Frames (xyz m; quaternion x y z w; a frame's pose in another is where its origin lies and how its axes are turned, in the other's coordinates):
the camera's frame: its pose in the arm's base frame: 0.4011 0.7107 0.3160 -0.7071 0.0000 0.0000 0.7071
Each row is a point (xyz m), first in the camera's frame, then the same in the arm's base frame.
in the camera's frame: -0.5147 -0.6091 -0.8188
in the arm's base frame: -0.1136 -0.1081 0.9251
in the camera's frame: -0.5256 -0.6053 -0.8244
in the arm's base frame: -0.1245 -0.1137 0.9213
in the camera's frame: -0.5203 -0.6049 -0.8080
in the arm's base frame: -0.1192 -0.0973 0.9209
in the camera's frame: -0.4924 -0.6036 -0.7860
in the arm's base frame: -0.0913 -0.0753 0.9196
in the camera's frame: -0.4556 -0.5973 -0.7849
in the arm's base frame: -0.0545 -0.0742 0.9133
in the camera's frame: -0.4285 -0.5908 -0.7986
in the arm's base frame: -0.0274 -0.0879 0.9068
